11 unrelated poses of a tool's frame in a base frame.
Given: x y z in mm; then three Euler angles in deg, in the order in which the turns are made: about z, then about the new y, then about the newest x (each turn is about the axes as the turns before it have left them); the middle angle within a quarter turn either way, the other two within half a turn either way.
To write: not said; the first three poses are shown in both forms.
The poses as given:
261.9 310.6 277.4 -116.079 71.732 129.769
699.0 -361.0 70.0 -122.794 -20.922 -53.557
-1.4 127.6 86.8 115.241 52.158 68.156
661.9 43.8 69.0 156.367 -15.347 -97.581
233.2 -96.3 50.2 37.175 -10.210 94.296
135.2 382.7 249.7 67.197 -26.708 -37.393
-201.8 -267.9 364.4 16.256 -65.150 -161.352
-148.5 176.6 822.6 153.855 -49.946 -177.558
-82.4 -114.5 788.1 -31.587 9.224 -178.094
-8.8 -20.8 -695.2 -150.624 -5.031 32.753
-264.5 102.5 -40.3 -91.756 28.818 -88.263
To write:
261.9 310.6 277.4 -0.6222 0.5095 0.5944 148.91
699.0 -361.0 70.0 -0.3781 0.3322 -0.8641 139.21
-1.4 127.6 86.8 -0.0478 0.7798 0.6243 105.34
661.9 43.8 69.0 -0.0684 -0.7688 0.6359 153.17
233.2 -96.3 50.2 0.9079 0.2238 0.3545 103.18
135.2 382.7 249.7 -0.2358 -0.6031 0.7620 72.08
-201.8 -267.9 364.4 -0.8294 -0.2086 -0.5182 155.72
-148.5 176.6 822.6 -0.2157 -0.9728 -0.0843 130.90
-82.4 -114.5 788.1 -0.9593 0.2727 0.0729 175.66
-8.8 -20.8 -695.2 0.0317 -0.2928 -0.9556 150.45
-264.5 102.5 -40.3 -0.4300 0.7667 -0.4768 105.06

